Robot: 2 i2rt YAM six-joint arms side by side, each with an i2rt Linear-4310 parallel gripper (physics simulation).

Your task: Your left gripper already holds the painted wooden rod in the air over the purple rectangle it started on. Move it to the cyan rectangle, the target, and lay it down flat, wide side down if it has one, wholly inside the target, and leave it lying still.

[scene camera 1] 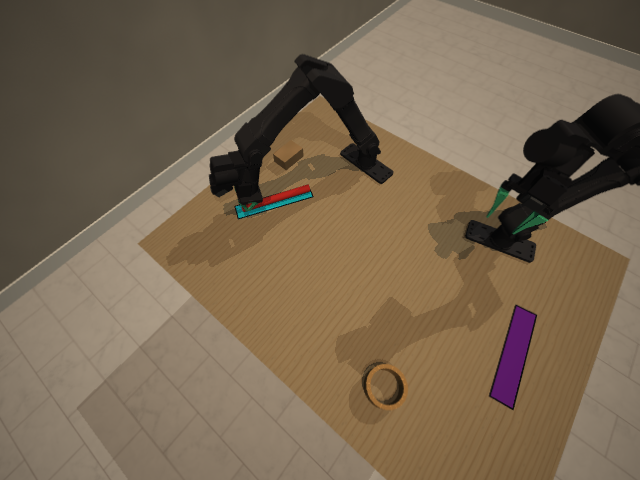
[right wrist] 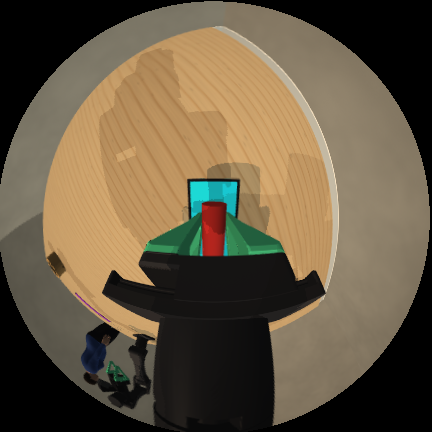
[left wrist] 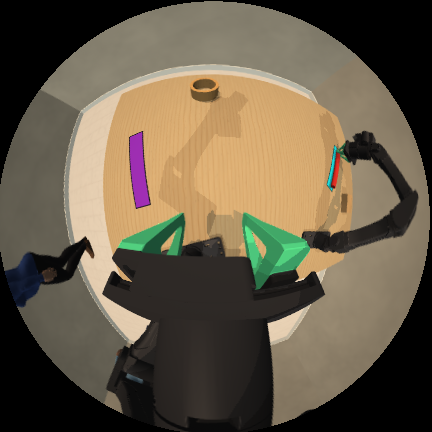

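Seen in the pictures: left gripper, fingertip midpoint: (scene camera 1: pixel 499 224) (left wrist: pixel 213 217); right gripper, fingertip midpoint: (scene camera 1: pixel 247 207) (right wrist: pixel 213 216) (left wrist: pixel 337 152); left arm's base, link origin: (scene camera 1: pixel 499 241) (right wrist: pixel 142 336) (left wrist: pixel 191 253); right arm's base, link origin: (scene camera 1: pixel 366 163) (left wrist: pixel 315 238).
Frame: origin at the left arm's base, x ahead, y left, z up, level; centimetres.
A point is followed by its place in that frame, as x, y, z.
Observation:
The red rod (scene camera 1: pixel 286 194) {14.7, -66.7, 3.0} (left wrist: pixel 336 170) {14.9, -67.1, 2.9} (right wrist: pixel 214 230) {23.0, -76.1, 2.6} is held level by my right gripper (scene camera 1: pixel 249 206) {23.7, -76.6, 1.1} (left wrist: pixel 337 152) {23.7, -76.6, 1.1} (right wrist: pixel 213 216) {23.7, -76.6, 1.1}, which is shut on it near one end. The rod hangs a little above the cyan rectangle (scene camera 1: pixel 281 203) {16.9, -67.7, 0.1} (left wrist: pixel 331 167) (right wrist: pixel 199 192) {26.4, -77.2, 0.1}, running along its length; the exact height is hard to tell. In the right wrist view the rod's end lies between the target's long sides. My left gripper (scene camera 1: pixel 500 224) {13.2, -9.5, 22.9} (left wrist: pixel 213 217) {13.2, -9.5, 22.9} is open and empty, high above the table. The purple rectangle (scene camera 1: pixel 513 356) {32.5, 9.2, 0.1} (left wrist: pixel 139 170) {29.9, 8.6, 0.1} is bare.
A brown block (scene camera 1: pixel 287 156) {0.8, -73.8, 4.0} (left wrist: pixel 344 203) {-1.1, -71.9, 2.5} (right wrist: pixel 56 264) lies near the cyan rectangle, beside the right arm. A wooden ring (scene camera 1: pixel 404 390) {52.6, -14.5, 4.9} (left wrist: pixel 205 95) {48.9, -17.8, 3.0} lies at the bottom of the scene view. A person (left wrist: pixel 30 272) (right wrist: pixel 95 350) shows beyond the table.

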